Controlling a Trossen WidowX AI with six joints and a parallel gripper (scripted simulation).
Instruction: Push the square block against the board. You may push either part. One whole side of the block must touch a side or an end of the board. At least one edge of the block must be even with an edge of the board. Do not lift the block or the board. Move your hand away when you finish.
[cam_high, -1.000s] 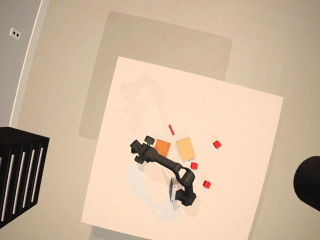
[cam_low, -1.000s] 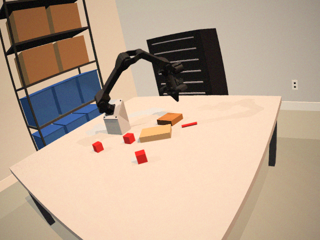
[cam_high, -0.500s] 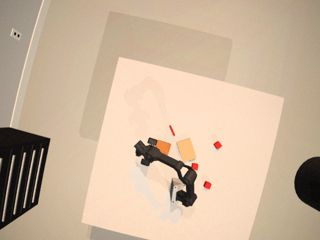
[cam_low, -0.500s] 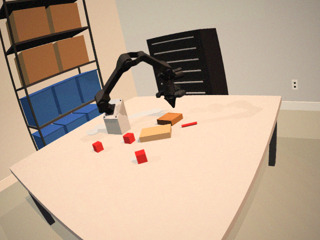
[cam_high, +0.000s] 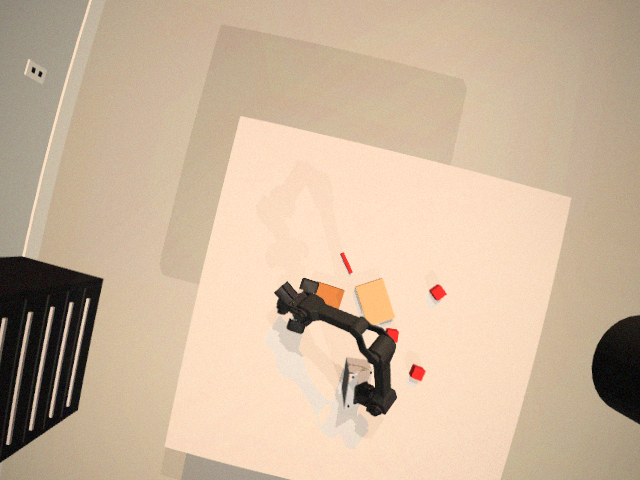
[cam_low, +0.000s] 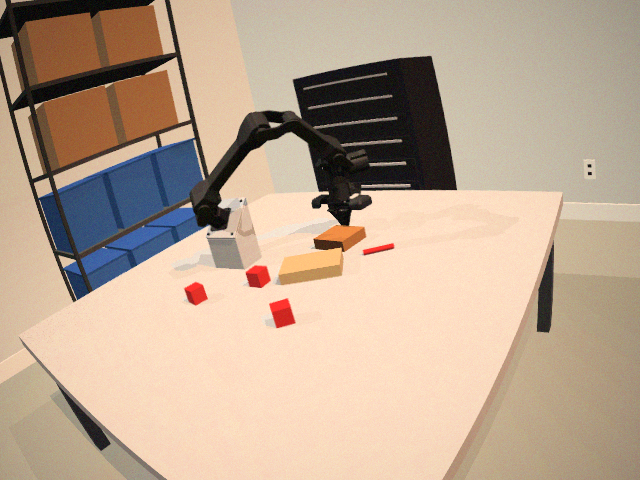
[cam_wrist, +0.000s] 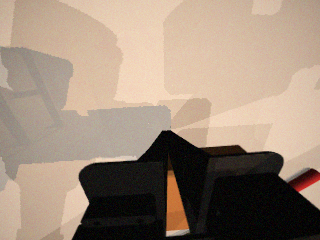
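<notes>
Right now the orange square block is 20 mm ahead of my gripper tip, 80 mm to the right of it and 10 mm above it. Round my gripper tip: thin red stick: 150 mm ahead, 140 mm to the right; then tan board: 20 mm ahead, 260 mm to the right, 10 mm above.
</notes>
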